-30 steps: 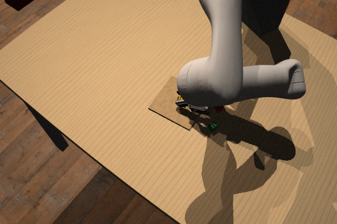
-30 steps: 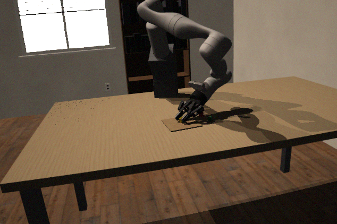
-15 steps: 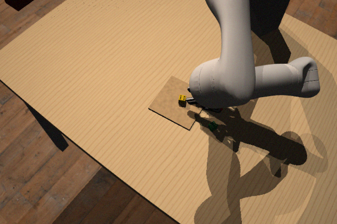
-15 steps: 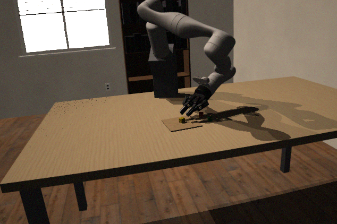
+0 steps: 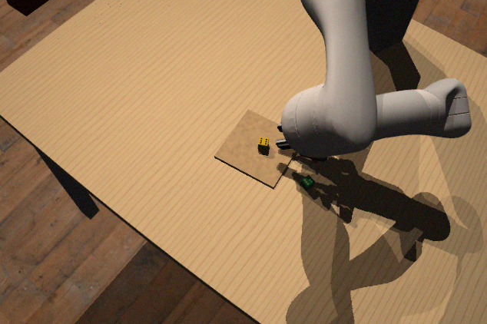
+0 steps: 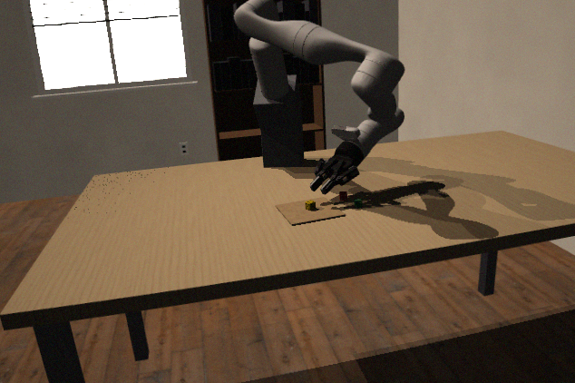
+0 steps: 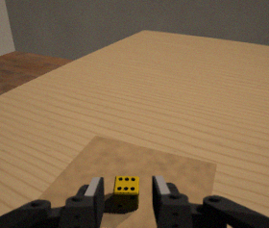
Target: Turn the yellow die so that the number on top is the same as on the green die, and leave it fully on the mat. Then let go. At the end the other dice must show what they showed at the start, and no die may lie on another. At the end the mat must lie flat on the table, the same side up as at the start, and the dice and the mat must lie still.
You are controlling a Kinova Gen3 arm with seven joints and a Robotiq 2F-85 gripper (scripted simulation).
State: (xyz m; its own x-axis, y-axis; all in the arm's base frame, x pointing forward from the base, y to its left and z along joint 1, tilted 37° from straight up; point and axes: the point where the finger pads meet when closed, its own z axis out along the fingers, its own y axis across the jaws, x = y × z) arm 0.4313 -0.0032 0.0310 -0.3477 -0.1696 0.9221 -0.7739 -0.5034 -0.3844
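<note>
My gripper is now 20 mm short of the yellow die, 40 mm to the left of it and 40 mm above it. From my hand the other things lie so: red die: 10 mm behind, 70 mm to the left, 40 mm below; then green die: 50 mm ahead, 80 mm to the left, 40 mm below; then brown mat: 20 mm ahead, 40 mm to the right, 50 mm below.
</note>
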